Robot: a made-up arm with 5 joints.
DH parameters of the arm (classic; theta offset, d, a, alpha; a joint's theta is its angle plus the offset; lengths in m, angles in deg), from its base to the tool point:
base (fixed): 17.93 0 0.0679 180
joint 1: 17.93 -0.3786 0.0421 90
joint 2: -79.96 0 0.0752 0
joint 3: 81.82 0 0.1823 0
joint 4: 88.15 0.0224 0.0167 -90
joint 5: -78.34 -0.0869 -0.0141 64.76
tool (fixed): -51.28 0.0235 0 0
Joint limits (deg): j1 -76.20..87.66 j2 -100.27..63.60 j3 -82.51..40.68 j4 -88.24..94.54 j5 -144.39..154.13
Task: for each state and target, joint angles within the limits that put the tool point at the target. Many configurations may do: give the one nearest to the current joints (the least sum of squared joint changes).
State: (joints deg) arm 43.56 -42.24 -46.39 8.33 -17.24
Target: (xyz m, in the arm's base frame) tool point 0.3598 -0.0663 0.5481
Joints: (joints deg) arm 17.79 10.30 -35.82 8.70 -14.73
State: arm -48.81 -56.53 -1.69 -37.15 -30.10
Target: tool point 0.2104 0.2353 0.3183
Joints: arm -55.83 -12.82 40.68 4.24 -40.61
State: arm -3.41 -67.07 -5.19 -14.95 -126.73
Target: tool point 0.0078 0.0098 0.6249
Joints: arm -18.50 -100.27 -12.07 23.90 -122.35
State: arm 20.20 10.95 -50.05 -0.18 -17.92
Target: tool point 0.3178 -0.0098 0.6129
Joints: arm 8.24 -3.47 -36.38 3.85 -18.40
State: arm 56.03 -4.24 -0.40 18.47 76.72
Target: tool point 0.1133 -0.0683 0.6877
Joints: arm 85.02 -39.42 -34.20 8.00 67.97
